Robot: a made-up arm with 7 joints.
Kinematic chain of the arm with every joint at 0, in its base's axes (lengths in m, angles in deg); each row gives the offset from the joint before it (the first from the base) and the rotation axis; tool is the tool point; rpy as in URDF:
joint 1: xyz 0 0 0.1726 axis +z
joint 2: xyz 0 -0.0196 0.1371 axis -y
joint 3: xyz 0 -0.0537 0.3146 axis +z
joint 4: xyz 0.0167 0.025 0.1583 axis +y
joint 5: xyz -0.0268 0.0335 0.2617 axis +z
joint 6: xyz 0 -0.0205 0.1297 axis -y
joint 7: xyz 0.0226 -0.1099 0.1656 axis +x
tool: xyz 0 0 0 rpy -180 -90 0
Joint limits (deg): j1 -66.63..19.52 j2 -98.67..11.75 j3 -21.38..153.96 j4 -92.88..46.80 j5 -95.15..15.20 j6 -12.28..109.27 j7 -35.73..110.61
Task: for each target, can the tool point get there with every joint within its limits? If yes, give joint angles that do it. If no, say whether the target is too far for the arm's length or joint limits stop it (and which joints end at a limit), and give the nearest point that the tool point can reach.
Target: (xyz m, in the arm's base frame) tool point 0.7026 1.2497 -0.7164
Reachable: no: too far | nearest point 0.6239 0.5155 -0.1035 | short by 0.960 m
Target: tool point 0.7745 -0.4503 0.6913
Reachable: yes | joints -10.19 -70.11 120.50 1.46 -75.87 79.48 36.73
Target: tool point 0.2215 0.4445 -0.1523
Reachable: no: joint limits stop it (at a limit: joint 1, joint 2, joint 4, joint 5, joint 6) | nearest point 0.6155 0.4937 -0.1284 | short by 0.398 m
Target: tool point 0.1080 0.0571 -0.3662
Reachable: no: joint limits stop it (at a limit: joint 1, joint 2, joint 3, joint 4, joint 5) | nearest point 0.2917 -0.0857 -0.1868 | short by 0.294 m
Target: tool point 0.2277 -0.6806 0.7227
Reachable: yes | joints -28.85 -55.84 103.90 -34.96 -61.52 97.05 63.67
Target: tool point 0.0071 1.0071 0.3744
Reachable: no: joint limits stop it (at a limit: joint 1, joint 2, joint 5) | nearest point -0.0434 0.5805 0.5519 | short by 0.465 m
